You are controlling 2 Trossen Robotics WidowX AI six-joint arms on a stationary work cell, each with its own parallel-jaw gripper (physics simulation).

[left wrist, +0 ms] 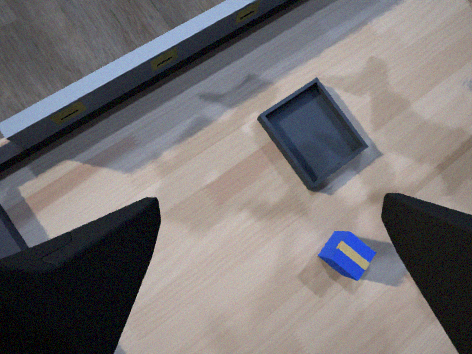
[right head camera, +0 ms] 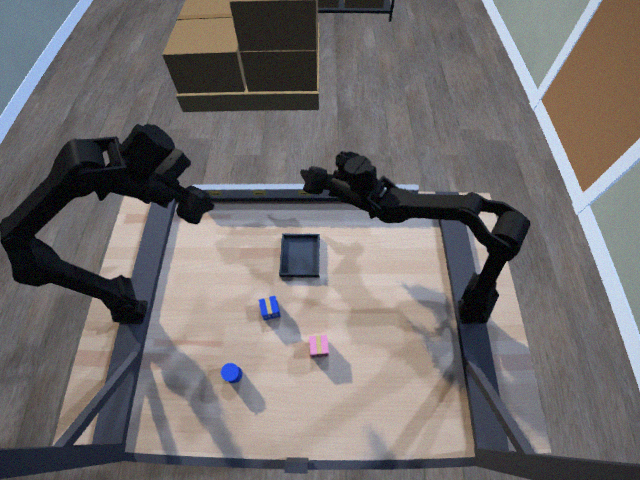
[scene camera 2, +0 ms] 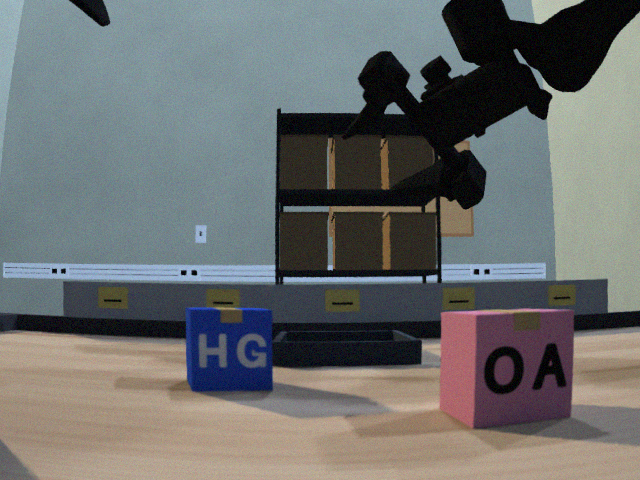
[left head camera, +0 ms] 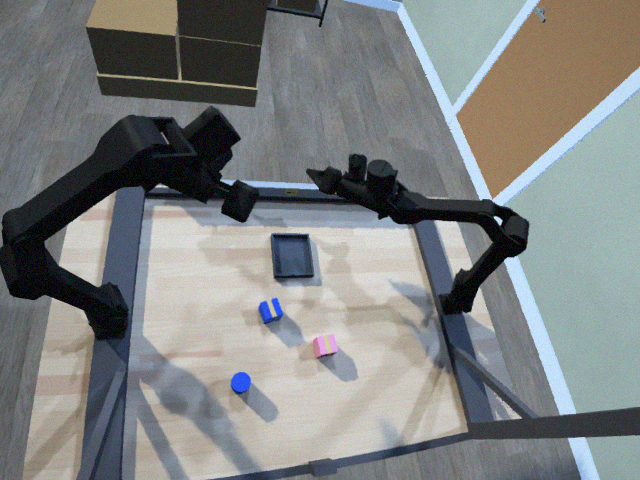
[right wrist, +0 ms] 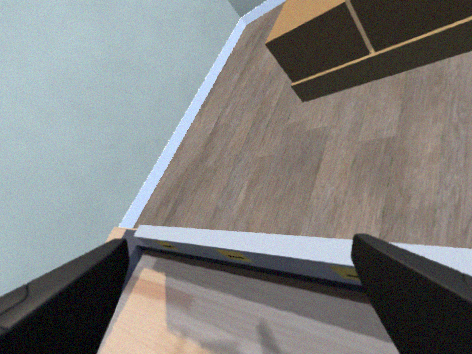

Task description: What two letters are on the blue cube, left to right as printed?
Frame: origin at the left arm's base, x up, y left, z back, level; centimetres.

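Seen in the pictures: left gripper, fingertip midpoint: [left wrist: 269, 207] [scene camera 2: 132, 5] [left head camera: 223, 195]; right gripper, fingertip midpoint: [scene camera 2: 368, 164] [left head camera: 313, 172] [right wrist: 241, 247]; left arm's base at its link origin: [right head camera: 134, 311] [left head camera: 111, 324]; right arm's base at its link origin: [right head camera: 471, 311] [left head camera: 450, 303].
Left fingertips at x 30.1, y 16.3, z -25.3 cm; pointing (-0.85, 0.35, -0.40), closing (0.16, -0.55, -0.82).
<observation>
Offsets run from my left fingertips to a thing's middle.
The blue cube {dz -12.3, dx -29.8, dy -14.2 cm} [left head camera: 270, 311] [right head camera: 269, 307] [scene camera 2: 229, 374] [left wrist: 345, 260] stands upright on the wooden table, with a yellow strip across its top. In scene camera 2, its front face shows the light grey letters H and G, left to right. The letters are not readable in the head views or the left wrist view. My left gripper [left wrist: 269, 207] is open and empty, high above the table; the cube lies beyond its fingertips, toward the right finger in its wrist view. My right gripper [right wrist: 241, 247] [scene camera 2: 368, 164] is open and empty, raised near the table's back edge, well away from the cube.
A pink cube {dz -25.6, dx -29.8, dy -24.0 cm} [left head camera: 325, 345] [right head camera: 318, 345] [scene camera 2: 522, 408] bears the black letters O and A. A blue round object {dz -4.2, dx -29.6, dy -31.3 cm} [left head camera: 240, 382] [right head camera: 231, 372] stands at the front left. A dark shallow tray {dz -19.6, dx -31.1, dy +2.4 cm} [left head camera: 272, 258] [right head camera: 282, 258] [scene camera 2: 346, 354] [left wrist: 287, 155] lies behind the cubes.
</observation>
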